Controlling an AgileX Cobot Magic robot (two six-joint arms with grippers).
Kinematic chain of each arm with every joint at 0, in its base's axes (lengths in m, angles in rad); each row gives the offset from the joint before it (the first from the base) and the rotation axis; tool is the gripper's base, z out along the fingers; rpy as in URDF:
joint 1: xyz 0 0 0.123 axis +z
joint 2: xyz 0 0 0 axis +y
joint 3: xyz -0.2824 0 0.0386 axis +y
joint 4: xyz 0.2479 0 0.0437 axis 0.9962 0 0.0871
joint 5: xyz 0 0 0 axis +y
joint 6: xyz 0.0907 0 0.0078 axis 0.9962 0 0.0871
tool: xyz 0 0 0 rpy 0 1.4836 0
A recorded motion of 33 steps. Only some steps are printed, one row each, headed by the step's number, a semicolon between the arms.
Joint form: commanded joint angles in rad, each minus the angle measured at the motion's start. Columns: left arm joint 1, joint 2, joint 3, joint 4, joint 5, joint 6; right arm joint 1, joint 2, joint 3, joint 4, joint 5, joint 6.
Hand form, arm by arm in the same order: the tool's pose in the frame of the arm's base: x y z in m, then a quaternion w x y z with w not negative. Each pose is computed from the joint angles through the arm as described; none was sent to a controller.
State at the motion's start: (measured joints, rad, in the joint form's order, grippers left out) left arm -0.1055 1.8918 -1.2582 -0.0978 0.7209 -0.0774; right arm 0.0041 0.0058 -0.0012 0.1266 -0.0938 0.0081
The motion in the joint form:
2: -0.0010 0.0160 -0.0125 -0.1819 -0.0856 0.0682; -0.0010 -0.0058 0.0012 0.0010 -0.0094 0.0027
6: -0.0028 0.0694 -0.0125 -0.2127 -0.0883 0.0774; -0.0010 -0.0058 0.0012 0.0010 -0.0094 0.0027
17: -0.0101 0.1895 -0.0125 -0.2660 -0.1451 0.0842; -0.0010 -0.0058 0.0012 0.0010 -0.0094 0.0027
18: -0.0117 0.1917 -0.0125 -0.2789 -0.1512 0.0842; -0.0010 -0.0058 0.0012 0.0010 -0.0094 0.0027
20: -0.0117 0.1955 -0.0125 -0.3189 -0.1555 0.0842; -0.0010 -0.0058 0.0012 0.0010 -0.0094 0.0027
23: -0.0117 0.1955 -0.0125 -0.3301 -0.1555 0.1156; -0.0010 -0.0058 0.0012 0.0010 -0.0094 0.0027
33: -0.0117 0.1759 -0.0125 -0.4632 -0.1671 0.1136; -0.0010 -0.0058 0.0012 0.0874 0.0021 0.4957
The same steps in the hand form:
2: 0.3865 -0.0563 0.1818 0.18348 -0.04689 0.97532 -0.11348; 0.0549 -0.0010 0.2223 0.76922 0.04789 0.63522 0.05007
6: 0.3893 -0.0589 0.1614 0.15842 -0.05484 0.97856 -0.11968; 0.0549 -0.0010 0.2223 0.76922 0.04789 0.63522 0.05007
17: 0.3959 -0.0638 0.1157 0.12653 -0.07714 0.98100 -0.12520; 0.0549 -0.0010 0.2223 0.76922 0.04789 0.63522 0.05007
18: 0.3964 -0.0649 0.1151 0.12796 -0.08174 0.97996 -0.12894; 0.0549 -0.0010 0.2223 0.76922 0.04789 0.63522 0.05007
20: 0.3970 -0.0667 0.1142 0.12700 -0.09740 0.97698 -0.14101; 0.0549 -0.0010 0.2223 0.76922 0.04789 0.63522 0.05007
23: 0.3971 -0.0672 0.1144 0.12889 -0.08631 0.97756 -0.14254; 0.0549 -0.0010 0.2223 0.76922 0.04789 0.63522 0.05007
33: 0.3995 -0.0727 0.1248 0.13961 -0.13703 0.96294 -0.18571; 0.0551 -0.0016 0.2212 0.71979 0.23125 0.59883 0.26427

